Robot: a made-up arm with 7 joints. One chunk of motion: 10 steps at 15 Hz.
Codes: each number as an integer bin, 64 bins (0 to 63) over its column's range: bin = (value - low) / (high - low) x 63, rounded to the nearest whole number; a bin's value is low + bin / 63 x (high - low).
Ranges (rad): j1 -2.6..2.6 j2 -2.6..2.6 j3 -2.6..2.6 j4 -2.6..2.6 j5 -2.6..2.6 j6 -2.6..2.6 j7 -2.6..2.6
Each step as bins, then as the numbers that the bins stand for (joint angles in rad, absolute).
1 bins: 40 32 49 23 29 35 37
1 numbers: 0.7016 0.0413 1.4444 -0.7016 -0.2063 0.2889 0.4540
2 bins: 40 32 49 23 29 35 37
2 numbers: 0.7016 0.0413 1.4444 -0.7016 -0.2063 0.2889 0.4540
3 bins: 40 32 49 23 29 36 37
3 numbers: 0.7016 0.0413 1.4444 -0.7016 -0.2063 0.3714 0.4540
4 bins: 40 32 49 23 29 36 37
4 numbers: 0.7016 0.0413 1.4444 -0.7016 -0.2063 0.3714 0.4540
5 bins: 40 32 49 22 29 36 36
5 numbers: 0.7016 0.0413 1.4444 -0.7841 -0.2063 0.3714 0.3714
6 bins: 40 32 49 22 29 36 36
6 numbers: 0.7016 0.0413 1.4444 -0.7841 -0.2063 0.3714 0.3714
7 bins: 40 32 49 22 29 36 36
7 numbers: 0.7016 0.0413 1.4444 -0.7841 -0.2063 0.3714 0.3714
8 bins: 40 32 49 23 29 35 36
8 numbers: 0.7016 0.0413 1.4444 -0.7016 -0.2063 0.2889 0.3714
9 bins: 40 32 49 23 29 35 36
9 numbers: 0.7016 0.0413 1.4444 -0.7016 -0.2063 0.2889 0.3714
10 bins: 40 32 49 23 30 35 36
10 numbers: 0.7016 0.0413 1.4444 -0.7016 -0.1238 0.2889 0.3714
